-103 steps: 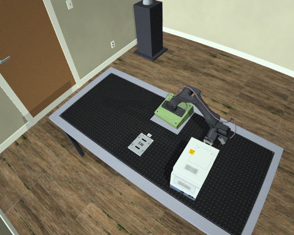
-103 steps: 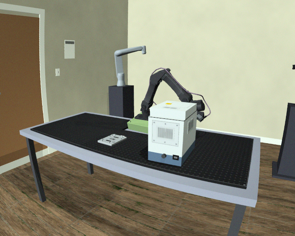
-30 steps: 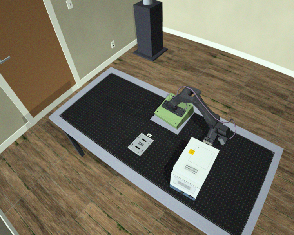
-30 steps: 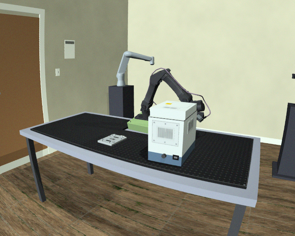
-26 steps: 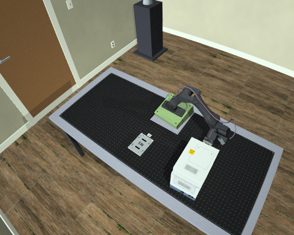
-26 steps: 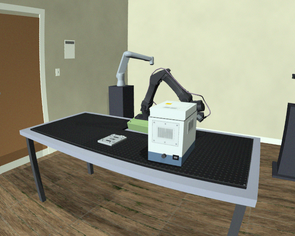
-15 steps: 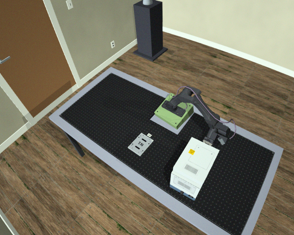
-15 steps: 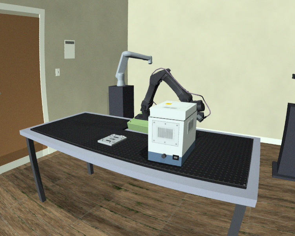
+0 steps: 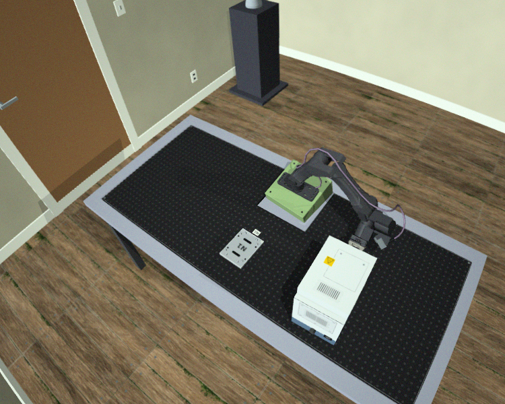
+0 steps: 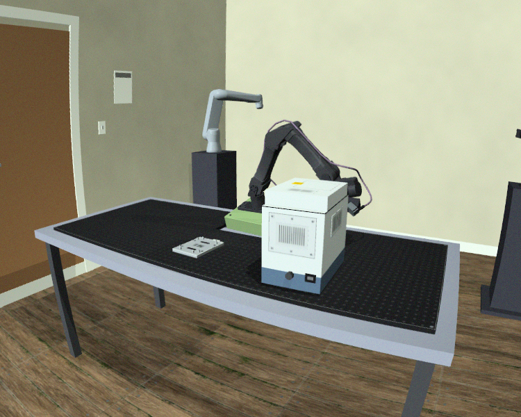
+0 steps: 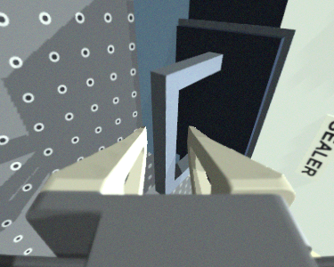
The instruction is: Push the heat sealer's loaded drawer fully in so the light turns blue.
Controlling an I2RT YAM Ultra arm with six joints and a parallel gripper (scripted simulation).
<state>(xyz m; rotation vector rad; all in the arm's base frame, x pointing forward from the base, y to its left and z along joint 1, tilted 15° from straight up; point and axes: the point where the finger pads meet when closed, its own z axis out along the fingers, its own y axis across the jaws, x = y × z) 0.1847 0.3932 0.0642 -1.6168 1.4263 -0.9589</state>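
Right now the sealer drawer is 11 cm ahead of my hand, 1 cm to the left of it and 1 cm below it.
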